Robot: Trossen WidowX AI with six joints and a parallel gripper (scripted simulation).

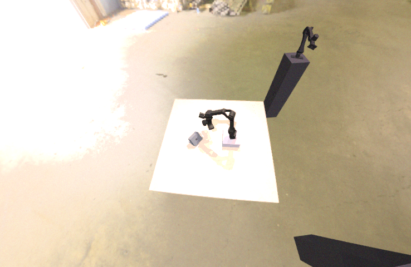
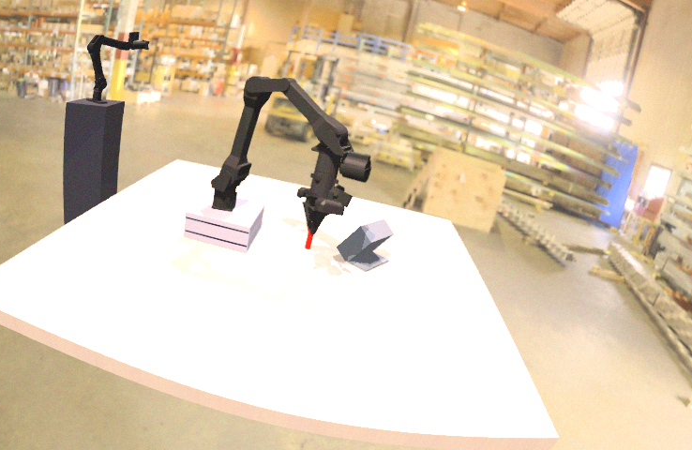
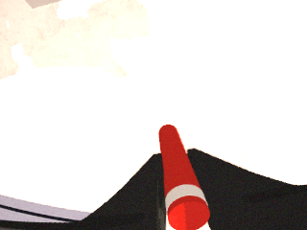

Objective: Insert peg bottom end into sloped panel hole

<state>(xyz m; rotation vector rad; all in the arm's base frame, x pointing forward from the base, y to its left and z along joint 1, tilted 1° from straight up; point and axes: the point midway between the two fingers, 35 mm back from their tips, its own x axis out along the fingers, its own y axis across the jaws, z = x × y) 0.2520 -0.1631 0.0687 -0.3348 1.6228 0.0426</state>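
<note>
Right now my gripper tip is 18 cm short of the sloped grey panel, 14 cm to the right of it and 5 cm above it. Round my gripper tip: round red peg: 2 cm above.
</note>
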